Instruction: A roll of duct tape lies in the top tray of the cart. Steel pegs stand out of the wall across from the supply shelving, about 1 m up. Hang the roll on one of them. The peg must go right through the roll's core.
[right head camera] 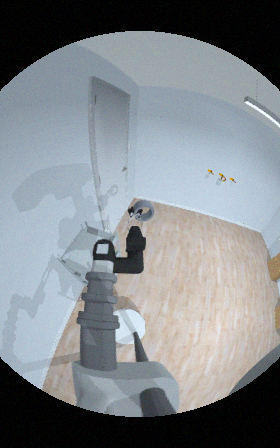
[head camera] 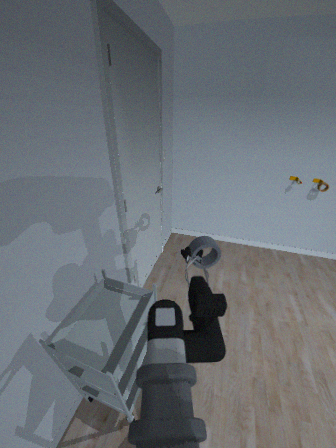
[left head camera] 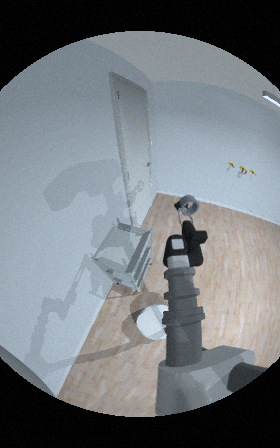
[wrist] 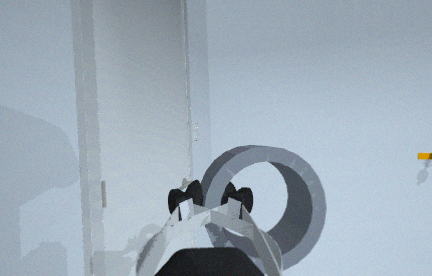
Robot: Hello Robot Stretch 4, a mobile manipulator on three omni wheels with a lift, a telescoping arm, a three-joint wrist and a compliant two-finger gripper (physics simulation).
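Frame: origin at the robot's base, x ahead, y left, z up, level; metres.
Where they show: gripper, fingertip midpoint: (right head camera: pixel 134 207) (head camera: pixel 191 248) (left head camera: pixel 180 202) (wrist: pixel 211 195); robot's base, origin of the base link: (right head camera: pixel 125 325) (left head camera: pixel 155 320).
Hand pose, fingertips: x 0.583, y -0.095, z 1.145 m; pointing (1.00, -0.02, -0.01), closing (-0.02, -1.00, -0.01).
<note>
Each offset is from my fingertips to the top centre of the thing. "*": to the spot under its first point.
A grey roll of duct tape {0.017 m back, 0.040 m right, 0.047 m up} (head camera: pixel 215 257) (left head camera: pixel 195 206) (right head camera: pixel 150 212) (wrist: pixel 317 200) is upright in the air, its core open toward the wrist view. My gripper (head camera: pixel 192 254) (left head camera: pixel 181 206) (right head camera: pixel 135 213) (wrist: pixel 211 195) is shut on the roll's left wall, with one fingertip outside the roll and the other inside the core. Yellow pegs stand out of the far wall on the right: a left one {1.342 m ahead, 1.407 m right, 0.142 m down} (head camera: pixel 294 178) (left head camera: pixel 231 164) (right head camera: pixel 210 171), a middle one with a small brownish ring at it, and a right one (left head camera: pixel 252 173) (right head camera: pixel 232 180). A yellow peg (wrist: pixel 424 156) shows at the wrist view's right edge.
The cart {* 0.244 m ahead, 0.313 m left, 0.485 m down} (head camera: pixel 127 288) stands left of the arm by the left wall. A closed door (head camera: pixel 137 125) (left head camera: pixel 135 135) (right head camera: pixel 112 130) (wrist: pixel 140 100) is behind it. A white round object (left head camera: pixel 150 322) (right head camera: pixel 131 327) is below the arm. Brown furniture (right head camera: pixel 276 267) shows at the right head view's right edge.
</note>
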